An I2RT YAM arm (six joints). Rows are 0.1 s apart.
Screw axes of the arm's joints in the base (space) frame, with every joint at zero. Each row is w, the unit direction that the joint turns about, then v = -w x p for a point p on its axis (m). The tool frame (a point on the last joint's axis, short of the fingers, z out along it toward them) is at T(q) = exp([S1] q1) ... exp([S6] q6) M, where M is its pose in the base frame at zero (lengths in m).
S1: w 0 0 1 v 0 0 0
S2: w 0 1 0 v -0.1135 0 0.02
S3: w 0 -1 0 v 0.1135 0 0.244
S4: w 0 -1 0 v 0.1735 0 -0.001
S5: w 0 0 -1 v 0 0.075 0
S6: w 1 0 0 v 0 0.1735 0
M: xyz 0.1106 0 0.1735 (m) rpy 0 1.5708 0 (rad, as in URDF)
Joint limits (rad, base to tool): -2.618..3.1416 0..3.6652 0..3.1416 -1.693..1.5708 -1.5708..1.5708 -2.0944..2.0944
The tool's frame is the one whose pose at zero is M.
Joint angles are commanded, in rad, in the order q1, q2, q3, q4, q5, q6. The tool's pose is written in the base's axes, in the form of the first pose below.
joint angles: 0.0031, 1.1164, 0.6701, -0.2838, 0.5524, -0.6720
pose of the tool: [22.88 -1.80 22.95], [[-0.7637 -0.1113 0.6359], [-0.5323 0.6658 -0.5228], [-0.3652 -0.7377 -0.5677]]
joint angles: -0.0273, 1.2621, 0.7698, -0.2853, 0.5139, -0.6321
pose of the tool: [25.83 -2.46 22.84], [[-0.7867 -0.1127 0.6069], [-0.4932 0.7059 -0.5083], [-0.3711 -0.6993 -0.6110]]
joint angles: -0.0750, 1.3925, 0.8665, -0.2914, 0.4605, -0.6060
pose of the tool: [28.56 -3.73 22.50], [[-0.8087 -0.1099 0.5778], [-0.4509 0.7466 -0.4891], [-0.3777 -0.6561 -0.6534]]
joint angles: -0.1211, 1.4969, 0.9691, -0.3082, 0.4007, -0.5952
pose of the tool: [31.00 -5.17 22.60], [[-0.8178 -0.1059 0.5657], [-0.4205 0.7810 -0.4618], [-0.3929 -0.6155 -0.6832]]
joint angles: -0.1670, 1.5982, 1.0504, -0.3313, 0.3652, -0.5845
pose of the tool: [32.93 -6.84 21.84], [[-0.8430 -0.1022 0.5281], [-0.3806 0.8072 -0.4512], [-0.3802 -0.5813 -0.7194]]
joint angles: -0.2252, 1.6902, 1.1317, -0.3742, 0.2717, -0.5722
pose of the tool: [34.44 -8.87 20.97], [[-0.8591 -0.1121 0.4994], [-0.3383 0.8565 -0.3897], [-0.3841 -0.5038 -0.7738]]
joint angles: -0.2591, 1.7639, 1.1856, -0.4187, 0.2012, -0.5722
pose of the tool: [35.36 -10.11 19.75], [[-0.8752 -0.1404 0.4629], [-0.3169 0.8894 -0.3294], [-0.3655 -0.4350 -0.8229]]
